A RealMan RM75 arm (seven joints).
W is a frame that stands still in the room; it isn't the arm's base.
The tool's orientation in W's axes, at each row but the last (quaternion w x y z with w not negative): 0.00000 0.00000 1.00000 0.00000; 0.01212 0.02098 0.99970 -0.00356; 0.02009 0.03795 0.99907 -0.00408; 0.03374 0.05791 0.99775 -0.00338; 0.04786 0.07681 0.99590 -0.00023; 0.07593 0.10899 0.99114 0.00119; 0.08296 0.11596 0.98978 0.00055; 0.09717 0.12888 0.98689 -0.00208
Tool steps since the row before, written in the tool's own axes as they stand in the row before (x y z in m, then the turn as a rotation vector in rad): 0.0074 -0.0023 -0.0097 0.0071 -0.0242 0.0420; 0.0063 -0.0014 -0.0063 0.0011 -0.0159 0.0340; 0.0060 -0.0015 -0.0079 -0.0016 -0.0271 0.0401; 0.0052 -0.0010 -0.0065 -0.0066 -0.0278 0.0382; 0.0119 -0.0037 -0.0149 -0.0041 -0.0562 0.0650; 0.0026 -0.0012 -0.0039 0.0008 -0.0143 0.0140; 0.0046 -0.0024 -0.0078 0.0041 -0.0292 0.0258; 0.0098 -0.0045 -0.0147 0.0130 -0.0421 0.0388
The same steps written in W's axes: -0.0074 -0.0023 0.0097 -0.0071 -0.0242 -0.0420; -0.0065 -0.0011 0.0062 -0.0009 -0.0161 -0.0339; -0.0064 -0.0010 0.0077 0.0011 -0.0275 -0.0398; -0.0057 -0.0003 0.0061 0.0059 -0.0288 -0.0376; -0.0137 -0.0017 0.0137 0.0016 -0.0567 -0.0647; -0.0034 -0.0006 0.0034 -0.0017 -0.0140 -0.0142; -0.0062 -0.0011 0.0069 -0.0064 -0.0279 -0.0267; -0.0132 -0.0014 0.0124 -0.0156 -0.0385 -0.0414
